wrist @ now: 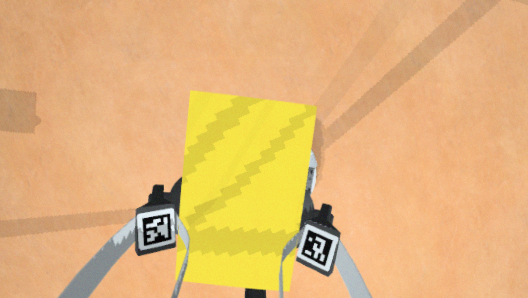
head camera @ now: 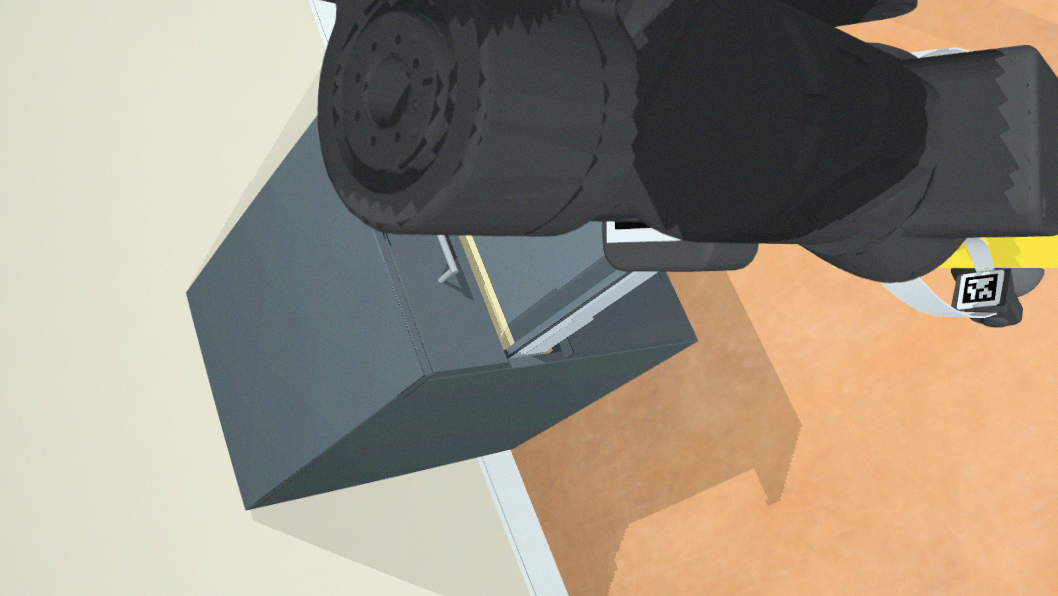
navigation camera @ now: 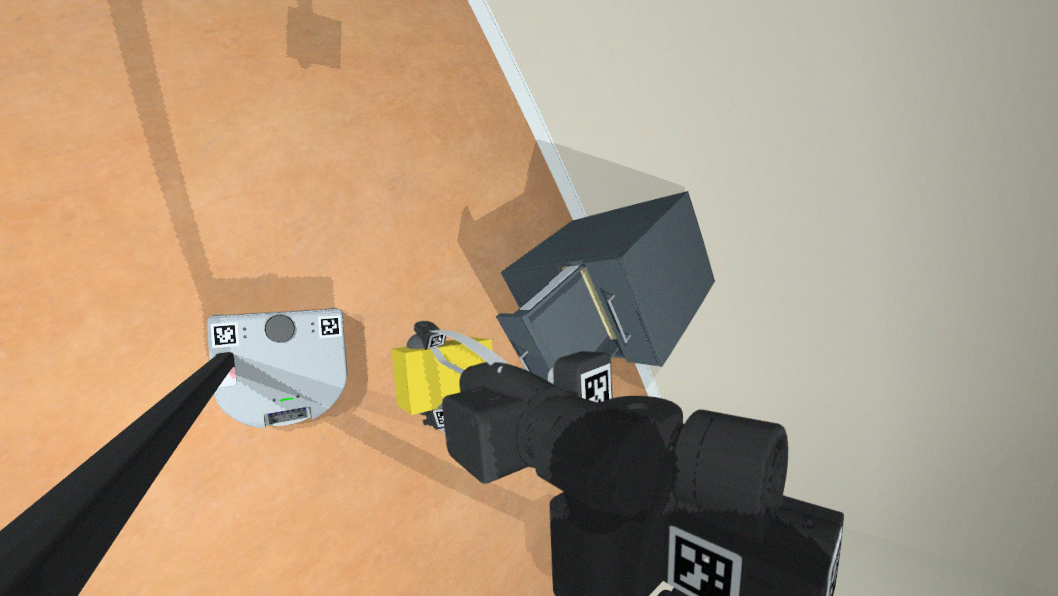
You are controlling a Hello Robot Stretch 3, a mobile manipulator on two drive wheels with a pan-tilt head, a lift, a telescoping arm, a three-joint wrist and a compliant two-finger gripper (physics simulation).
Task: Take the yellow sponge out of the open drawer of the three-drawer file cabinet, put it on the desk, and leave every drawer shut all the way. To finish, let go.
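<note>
The yellow sponge (head camera: 1030,252) (navigation camera: 416,379) (wrist: 245,165) is held between the two fingertips of my gripper (navigation camera: 431,377) (wrist: 243,200), in the air above the floor. My gripper is shut on it, one fingertip pad on each side. The dark grey file cabinet (head camera: 310,288) (navigation camera: 651,259) stands by the wall. Its top drawer front (head camera: 436,310) (navigation camera: 625,310) with a bar handle is in. The drawer below it (head camera: 536,259) (navigation camera: 566,318) stands pulled out; my wrist hides part of it. The lowest drawer cannot be made out. The desk does not show in these views.
My black wrist and arm (head camera: 725,133) (navigation camera: 607,451) reach over the near side of the open drawer in the picture. My round-fronted base (navigation camera: 310,370) stands on the orange floor (head camera: 888,444) (navigation camera: 74,185) (wrist: 425,200). A pale wall (head camera: 111,148) (navigation camera: 888,222) with white skirting rises behind the cabinet.
</note>
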